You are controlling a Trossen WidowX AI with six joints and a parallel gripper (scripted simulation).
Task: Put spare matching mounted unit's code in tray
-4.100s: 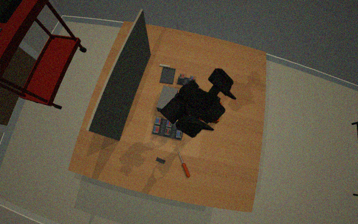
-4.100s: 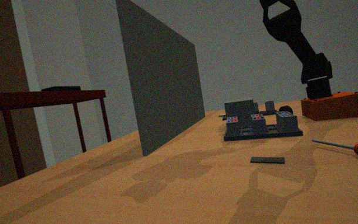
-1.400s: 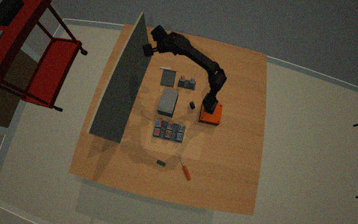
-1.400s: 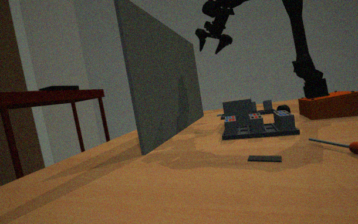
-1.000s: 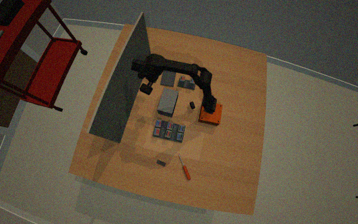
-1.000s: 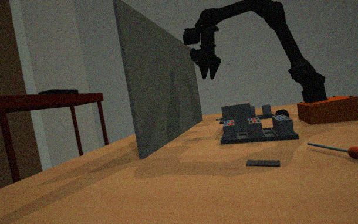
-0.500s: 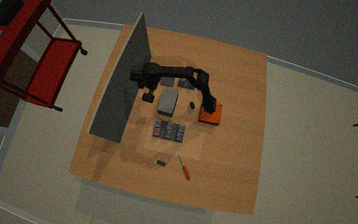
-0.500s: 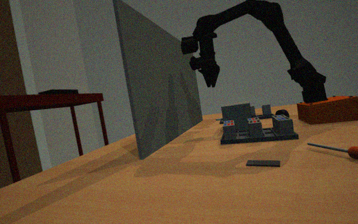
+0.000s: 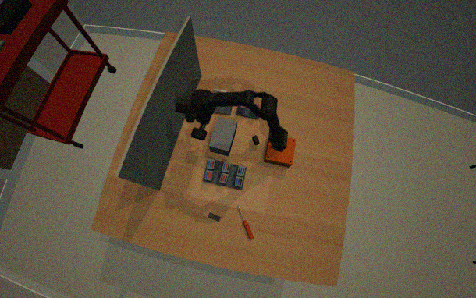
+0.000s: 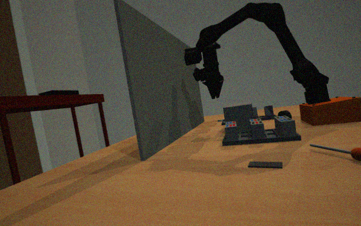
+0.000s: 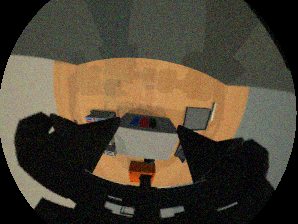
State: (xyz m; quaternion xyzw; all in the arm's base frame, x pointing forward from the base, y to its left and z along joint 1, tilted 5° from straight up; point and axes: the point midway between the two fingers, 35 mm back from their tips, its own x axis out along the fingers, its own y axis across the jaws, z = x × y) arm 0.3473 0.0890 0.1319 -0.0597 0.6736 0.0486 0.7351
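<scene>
Right now the spare part is 16 cm behind my gripper tip, 13 cm to the left of it and 10 cm below it. From my gripper tip the other things lie so: flat grey tray (21 cm to the right, 13 cm below, 1 cm ahead); then grey box-shaped mounted unit (9 cm below, 9 cm behind); then tall grey panel (16 cm ahead, 9 cm above, 3 cm to the left).
</scene>
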